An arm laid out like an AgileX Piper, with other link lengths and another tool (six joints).
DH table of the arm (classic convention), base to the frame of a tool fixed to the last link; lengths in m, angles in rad. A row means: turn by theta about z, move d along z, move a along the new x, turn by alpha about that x. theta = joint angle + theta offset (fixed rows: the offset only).
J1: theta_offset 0, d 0.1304, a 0, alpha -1.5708
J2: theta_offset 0.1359, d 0, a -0.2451, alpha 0
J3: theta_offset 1.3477, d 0, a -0.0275, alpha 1.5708
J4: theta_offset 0, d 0.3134, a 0, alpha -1.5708
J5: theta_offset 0, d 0, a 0, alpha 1.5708
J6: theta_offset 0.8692, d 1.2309, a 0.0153, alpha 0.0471
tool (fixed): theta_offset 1.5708, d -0.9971, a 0, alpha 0
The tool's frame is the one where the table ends.
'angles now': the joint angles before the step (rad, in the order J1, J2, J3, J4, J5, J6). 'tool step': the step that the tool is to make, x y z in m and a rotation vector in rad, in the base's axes. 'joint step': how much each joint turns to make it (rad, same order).
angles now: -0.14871, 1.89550, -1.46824, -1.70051, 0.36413, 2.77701
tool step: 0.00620, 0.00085, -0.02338, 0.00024, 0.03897, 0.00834
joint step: 0.00000, 0.04129, -0.00657, 0.00000, -0.00632, -0.00866
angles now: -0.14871, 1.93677, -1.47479, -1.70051, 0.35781, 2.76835
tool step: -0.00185, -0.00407, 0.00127, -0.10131, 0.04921, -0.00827
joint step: 0.00001, 0.00153, -0.00068, 0.00000, 0.04249, -0.10437
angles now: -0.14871, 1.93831, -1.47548, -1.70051, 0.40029, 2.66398
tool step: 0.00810, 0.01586, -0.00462, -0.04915, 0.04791, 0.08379
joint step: -0.00153, 0.00000, -0.00003, 0.00005, -0.06365, -0.08917
